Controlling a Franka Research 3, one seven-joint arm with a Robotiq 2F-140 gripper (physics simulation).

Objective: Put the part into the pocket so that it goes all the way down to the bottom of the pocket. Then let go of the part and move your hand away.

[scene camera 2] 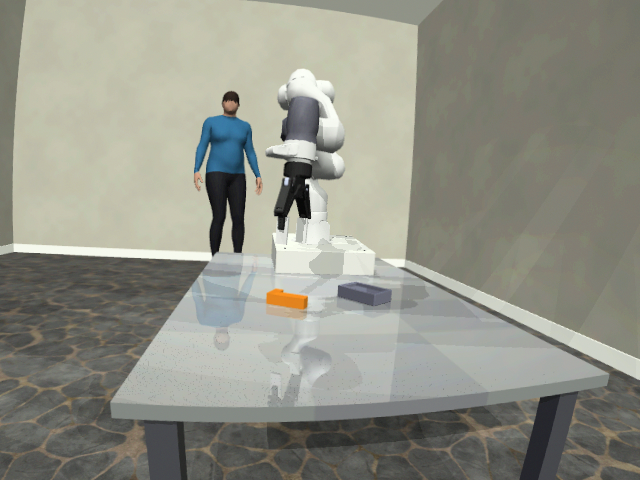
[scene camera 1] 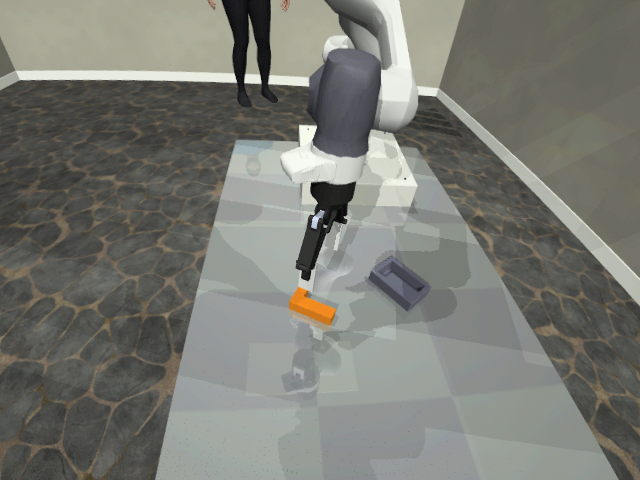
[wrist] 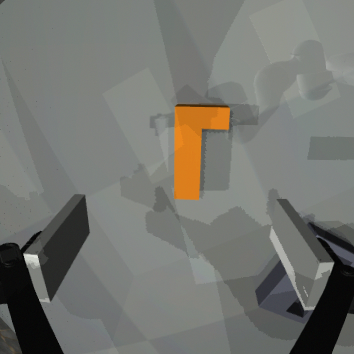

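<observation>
The orange L-shaped part [scene camera 1: 312,310] [scene camera 2: 287,300] [wrist: 188,162] lies flat on the table; in the wrist view its long leg runs down the picture and its short leg points right at the top. The grey-blue block with the pocket [scene camera 1: 388,292] [scene camera 2: 355,295] [wrist: 280,295] lies apart from it, to the right in both scene views; in the wrist view it is partly hidden behind the right finger. My gripper [scene camera 1: 321,262] [scene camera 2: 292,237] [wrist: 179,216] is wide open and empty, above the table near the part, which shows ahead of the gap between the fingers in the wrist view.
The table [scene camera 1: 232,439] [scene camera 2: 361,405] is glossy and carries reflections and shadows. The white robot base [scene camera 1: 356,193] [scene camera 2: 324,262] stands at its far end. A person [scene camera 1: 251,46] [scene camera 2: 225,149] stands behind the table, left of the arm. A wall rises at the right.
</observation>
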